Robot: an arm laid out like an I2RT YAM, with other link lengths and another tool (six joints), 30 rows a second.
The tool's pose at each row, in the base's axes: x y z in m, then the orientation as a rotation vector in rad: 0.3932 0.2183 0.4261 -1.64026 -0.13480 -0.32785; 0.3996 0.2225 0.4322 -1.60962 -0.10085 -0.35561; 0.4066 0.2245 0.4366 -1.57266 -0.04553 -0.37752; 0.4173 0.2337 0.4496 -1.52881 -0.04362 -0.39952; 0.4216 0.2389 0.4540 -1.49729 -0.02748 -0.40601; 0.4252 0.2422 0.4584 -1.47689 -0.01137 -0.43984; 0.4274 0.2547 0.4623 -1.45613 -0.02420 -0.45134; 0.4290 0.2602 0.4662 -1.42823 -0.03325 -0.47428; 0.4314 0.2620 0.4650 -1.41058 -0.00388 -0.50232; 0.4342 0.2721 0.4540 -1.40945 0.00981 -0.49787; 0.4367 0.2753 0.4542 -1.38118 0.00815 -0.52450
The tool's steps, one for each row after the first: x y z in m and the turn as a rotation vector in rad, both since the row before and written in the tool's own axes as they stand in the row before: 0.0074 -0.0044 0.0046 0.02290 0.04300 0.00594; 0.0076 -0.0024 0.0030 0.02657 0.05363 0.02352; 0.0117 -0.0102 0.0114 0.04025 0.02215 -0.00995; 0.0041 -0.0031 0.0062 0.02757 0.01968 0.00802; 0.0037 -0.0032 0.0044 0.01373 0.03451 -0.01124; -0.0004 -0.0027 0.0130 0.02124 0.00240 -0.01370; 0.0010 -0.0030 0.0062 0.02613 0.01308 -0.01880; 0.0013 0.0020 0.0021 0.00811 0.03954 -0.00069; -0.0041 0.0120 0.0084 -0.00129 0.00676 0.01123; 0.0012 0.0009 0.0038 0.02479 0.02024 -0.01674
